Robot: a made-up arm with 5 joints.
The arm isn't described. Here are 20 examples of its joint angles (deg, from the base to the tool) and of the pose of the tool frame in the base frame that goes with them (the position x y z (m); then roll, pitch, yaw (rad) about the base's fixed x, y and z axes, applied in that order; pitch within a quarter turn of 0, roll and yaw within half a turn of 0).
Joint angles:
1: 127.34 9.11 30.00 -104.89 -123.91
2: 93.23 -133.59 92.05 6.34 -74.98
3: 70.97 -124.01 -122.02 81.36 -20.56
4: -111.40 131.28 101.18 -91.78 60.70
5: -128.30 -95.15 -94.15 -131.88 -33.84
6: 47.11 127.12 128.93 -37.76 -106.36
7: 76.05 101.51 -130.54 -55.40 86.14
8: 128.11 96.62 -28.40 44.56 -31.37
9: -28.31 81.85 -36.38 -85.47 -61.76
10: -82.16 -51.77 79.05 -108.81 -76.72
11: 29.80 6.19 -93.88 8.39 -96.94
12: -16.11 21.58 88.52 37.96 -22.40
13: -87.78 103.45 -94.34 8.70 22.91
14: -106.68 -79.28 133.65 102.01 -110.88
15: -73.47 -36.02 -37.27 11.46 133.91
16: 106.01 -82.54 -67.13 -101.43 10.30
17: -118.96 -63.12 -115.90 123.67 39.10
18: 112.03 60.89 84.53 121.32 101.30
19: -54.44 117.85 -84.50 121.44 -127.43
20: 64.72 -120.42 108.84 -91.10 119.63
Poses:
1: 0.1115 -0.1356 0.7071 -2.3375 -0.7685 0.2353
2: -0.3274 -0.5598 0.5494 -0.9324 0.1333 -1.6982
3: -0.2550 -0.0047 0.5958 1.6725 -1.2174 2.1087
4: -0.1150 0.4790 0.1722 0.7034 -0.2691 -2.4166
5: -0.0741 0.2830 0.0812 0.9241 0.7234 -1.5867
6: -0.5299 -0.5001 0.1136 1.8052 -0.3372 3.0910
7: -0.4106 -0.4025 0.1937 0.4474 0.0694 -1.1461
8: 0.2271 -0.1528 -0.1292 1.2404 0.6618 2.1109
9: 0.1155 0.0047 0.4370 2.9441 -0.5996 -1.3315
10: 0.2171 0.5157 0.3640 -0.3294 0.1016 1.4819
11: 0.1570 -0.4216 0.0991 -0.0381 -0.0537 0.5320
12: -0.5494 -0.3470 0.1692 1.7665 -0.4979 -2.2768
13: 0.2405 0.2885 -0.0137 1.5225 -0.0689 0.5147
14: -0.3923 0.4261 0.4310 2.7552 0.4696 1.8969
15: -0.3830 0.1598 0.6446 -2.3811 0.2134 1.8426
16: 0.3401 -0.0450 0.1531 1.9358 1.2283 -2.0640
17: 0.1892 0.0687 0.4886 0.3289 -1.0667 0.3980
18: -0.0503 -0.4464 0.2598 -3.1007 -0.1507 2.0307
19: -0.2691 -0.0966 0.2104 -0.0785 -0.6069 -0.9873
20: -0.4171 -0.3671 0.2880 2.5991 -0.2834 1.6774
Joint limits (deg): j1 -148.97..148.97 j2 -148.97..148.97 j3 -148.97..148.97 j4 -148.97..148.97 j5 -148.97..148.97
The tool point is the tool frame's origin. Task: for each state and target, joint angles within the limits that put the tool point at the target. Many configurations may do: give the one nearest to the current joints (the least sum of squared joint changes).
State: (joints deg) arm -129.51 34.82 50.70 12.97 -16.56
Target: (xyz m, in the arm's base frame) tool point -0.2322 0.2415 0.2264
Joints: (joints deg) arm -139.12 49.71 14.67 -24.96 -4.69
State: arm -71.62 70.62 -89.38 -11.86 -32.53
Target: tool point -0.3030 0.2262 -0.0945
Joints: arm -86.43 31.72 -102.58 11.56 -18.23
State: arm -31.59 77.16 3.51 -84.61 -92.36
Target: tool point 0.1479 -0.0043 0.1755
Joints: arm -24.45 80.59 -43.83 -49.72 -90.15
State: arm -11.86 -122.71 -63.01 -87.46 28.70
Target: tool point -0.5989 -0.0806 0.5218
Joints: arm -33.80 -114.33 -117.71 -75.12 27.68
